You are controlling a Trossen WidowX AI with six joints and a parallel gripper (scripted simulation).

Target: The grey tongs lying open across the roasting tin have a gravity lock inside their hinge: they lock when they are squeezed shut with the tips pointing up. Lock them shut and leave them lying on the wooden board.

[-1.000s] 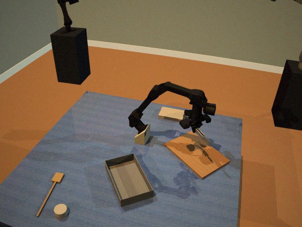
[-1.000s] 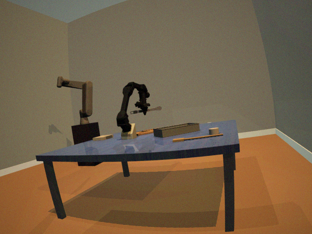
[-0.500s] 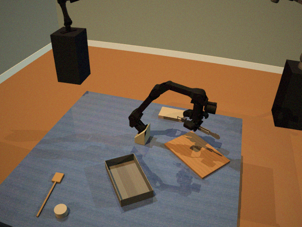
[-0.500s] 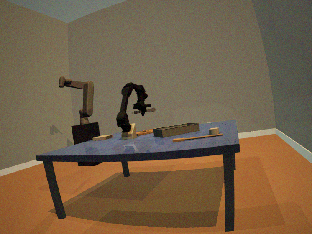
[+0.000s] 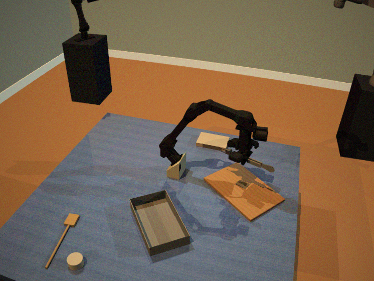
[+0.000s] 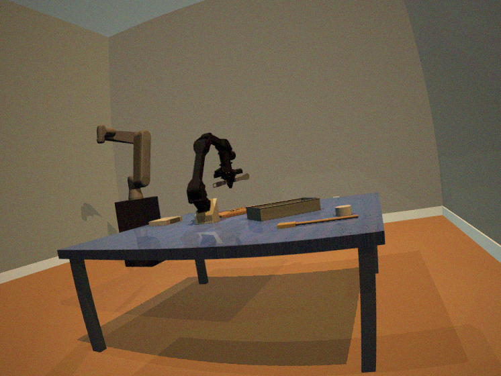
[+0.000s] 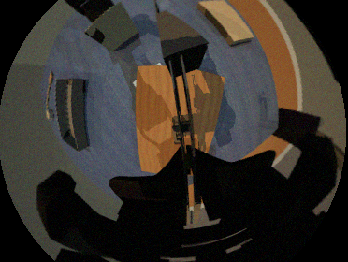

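My gripper tip is now 14 cm above the wooden board, 2 cm to the right of it and 2 cm short of it. Also, from my gripper tip: pale block (35 cm behind, 20 cm to the right, 13 cm below); roasting tin (35 cm ahead, 33 cm to the right, 12 cm below).
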